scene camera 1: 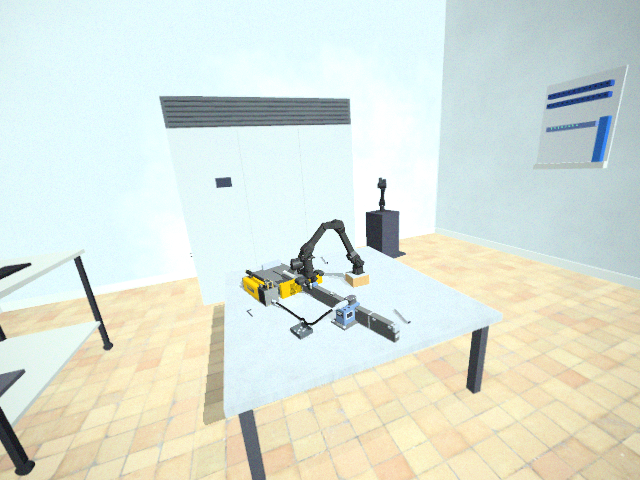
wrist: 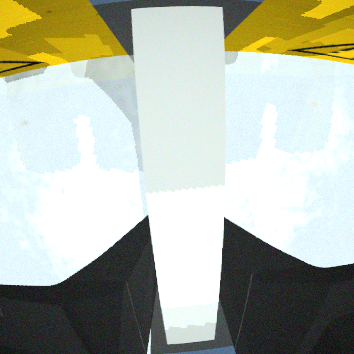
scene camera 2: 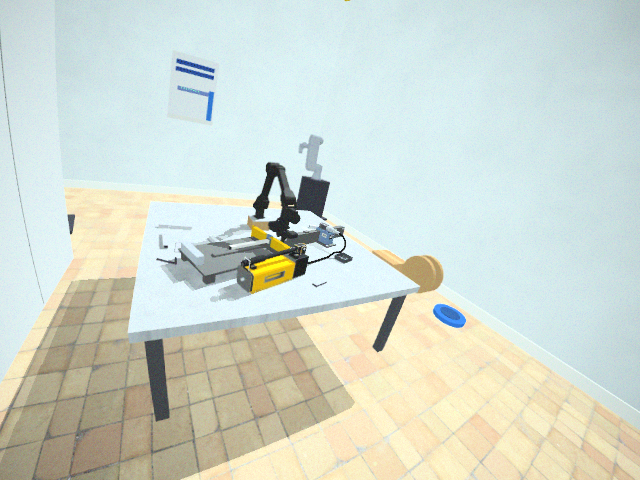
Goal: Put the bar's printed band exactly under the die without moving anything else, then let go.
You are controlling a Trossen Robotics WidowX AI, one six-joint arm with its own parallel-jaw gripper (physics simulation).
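Frame: origin at the arm's base, x back, y right, z up, level; millimetres.
Seen in the pictures: gripper, fingertip midpoint: (scene camera 1: pixel 310 289) (wrist: pixel 180 219); arm's base, link origin: (scene camera 1: pixel 358 272) (scene camera 2: pixel 259 216).
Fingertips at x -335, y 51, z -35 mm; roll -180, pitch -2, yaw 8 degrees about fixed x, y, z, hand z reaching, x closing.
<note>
Offsets run from my fingertips to a thing's top centre. "pt": to the spot under its first point. Level surfaces: height alone.
The pale bar (scene camera 1: pixel 292 275) (scene camera 2: pixel 250 244) (wrist: pixel 185 125) runs lengthwise through the wrist view, between a dark and blue guide block {pt dx -25, dy +69, dz +32 mm} (wrist: pixel 112 20) at the top and another blue block {pt dx +8, dy -37, dz +42 mm} (wrist: pixel 200 350) at the bottom. My gripper (scene camera 1: pixel 310 282) (scene camera 2: pixel 282 234) (wrist: pixel 180 219) is shut on the bar, one black finger against each side. A blue press-like machine {pt dx -28, dy -397, dz +34 mm} (scene camera 1: pixel 345 314) (scene camera 2: pixel 325 236) stands beside the dark rail (scene camera 1: pixel 378 322) (scene camera 2: pixel 302 238). I cannot tell for certain which part is the die. The bar's printed band does not show in the wrist view.
Yellow machine parts {pt dx -113, dy +65, dz +17 mm} (scene camera 1: pixel 289 288) (scene camera 2: pixel 273 273) (wrist: pixel 40 30) flank the bar's line. A cable runs to a small dark pedal {pt dx -215, dy -287, dz -32 mm} (scene camera 1: pixel 301 329) (scene camera 2: pixel 343 257). A hex key {dx -372, dy +19, dz -28 mm} (scene camera 1: pixel 250 312) (scene camera 2: pixel 319 284) and a loose grey bar {dx +244, dy -504, dz -14 mm} (scene camera 1: pixel 402 316) lie on the table {dz -34 mm} (scene camera 1: pixel 289 372) (scene camera 2: pixel 356 286).
</note>
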